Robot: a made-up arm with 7 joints. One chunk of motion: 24 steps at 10 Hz.
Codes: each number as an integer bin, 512 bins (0 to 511) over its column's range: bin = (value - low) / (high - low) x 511, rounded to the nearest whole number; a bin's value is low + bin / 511 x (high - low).
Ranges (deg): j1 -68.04..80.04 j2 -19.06..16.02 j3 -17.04..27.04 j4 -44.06..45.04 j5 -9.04..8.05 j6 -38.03..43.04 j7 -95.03..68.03
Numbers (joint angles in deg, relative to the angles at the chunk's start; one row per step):
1: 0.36 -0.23 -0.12 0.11 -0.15 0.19 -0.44
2: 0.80 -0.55 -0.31 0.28 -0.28 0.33 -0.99
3: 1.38 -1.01 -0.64 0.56 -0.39 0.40 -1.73
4: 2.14 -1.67 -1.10 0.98 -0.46 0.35 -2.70
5: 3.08 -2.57 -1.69 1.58 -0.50 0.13 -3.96
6: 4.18 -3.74 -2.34 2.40 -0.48 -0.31 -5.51
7: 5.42 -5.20 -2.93 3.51 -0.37 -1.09 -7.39
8: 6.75 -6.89 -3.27 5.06 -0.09 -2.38 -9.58
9: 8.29 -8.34 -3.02 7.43 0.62 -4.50 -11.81
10: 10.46 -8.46 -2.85 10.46 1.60 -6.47 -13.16
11: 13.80 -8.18 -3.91 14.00 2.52 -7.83 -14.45
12: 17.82 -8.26 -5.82 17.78 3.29 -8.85 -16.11
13: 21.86 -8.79 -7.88 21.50 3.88 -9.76 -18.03
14: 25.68 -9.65 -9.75 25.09 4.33 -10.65 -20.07
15: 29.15 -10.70 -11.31 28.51 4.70 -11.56 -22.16
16: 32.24 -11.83 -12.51 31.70 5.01 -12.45 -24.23
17: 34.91 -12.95 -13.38 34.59 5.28 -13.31 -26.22
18: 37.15 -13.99 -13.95 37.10 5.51 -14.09 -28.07
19: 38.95 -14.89 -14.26 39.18 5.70 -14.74 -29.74
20: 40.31 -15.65 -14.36 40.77 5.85 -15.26 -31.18
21: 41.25 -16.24 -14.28 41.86 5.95 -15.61 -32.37
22: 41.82 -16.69 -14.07 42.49 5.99 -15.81 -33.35
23: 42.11 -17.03 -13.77 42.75 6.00 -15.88 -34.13
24: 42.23 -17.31 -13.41 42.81 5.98 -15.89 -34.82
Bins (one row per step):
1: 236 274 196 253 266 241 296
2: 238 270 194 254 262 242 295
3: 240 263 190 256 259 242 292
4: 242 253 185 258 257 242 289
5: 245 240 178 262 255 241 285
6: 249 223 170 266 256 238 281
7: 253 202 164 273 259 233 275
8: 258 177 160 282 268 225 268
9: 263 156 163 295 289 211 261
10: 271 154 164 313 318 199 257
11: 282 158 152 333 346 190 253
12: 296 157 130 355 369 184 247
13: 310 150 106 376 386 178 241
14: 323 137 85 397 400 173 235
15: 335 122 66 416 411 167 228
16: 346 105 53 434 420 161 222
17: 355 89 42 451 428 156 216
18: 363 74 36 465 435 151 210
19: 369 61 32 477 441 147 205
20: 374 50 31 487 445 144 200
21: 377 41 32 493 448 141 196
22: 379 35 34 496 449 140 193
23: 380 30 38 498 450 140 191
24: 381 25 42 498 449 140 189

